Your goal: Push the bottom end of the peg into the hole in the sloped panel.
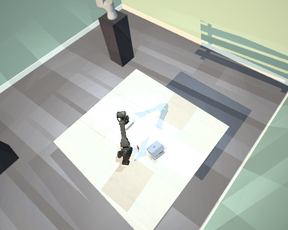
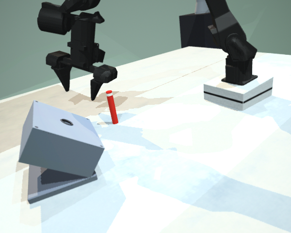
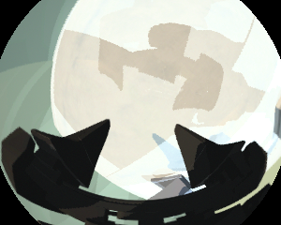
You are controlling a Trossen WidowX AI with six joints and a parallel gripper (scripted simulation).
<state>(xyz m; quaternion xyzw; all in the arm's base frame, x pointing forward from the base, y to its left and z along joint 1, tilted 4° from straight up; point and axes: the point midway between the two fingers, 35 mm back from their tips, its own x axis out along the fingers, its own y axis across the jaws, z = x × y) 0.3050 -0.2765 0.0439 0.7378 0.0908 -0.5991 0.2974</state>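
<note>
The red round peg lies 150 mm to the left of my gripper tip, 20 mm behind it and 20 mm above it. Also, from my gripper tip: grey panel (240 mm to the left, 130 mm ahead, 20 mm above).
</note>
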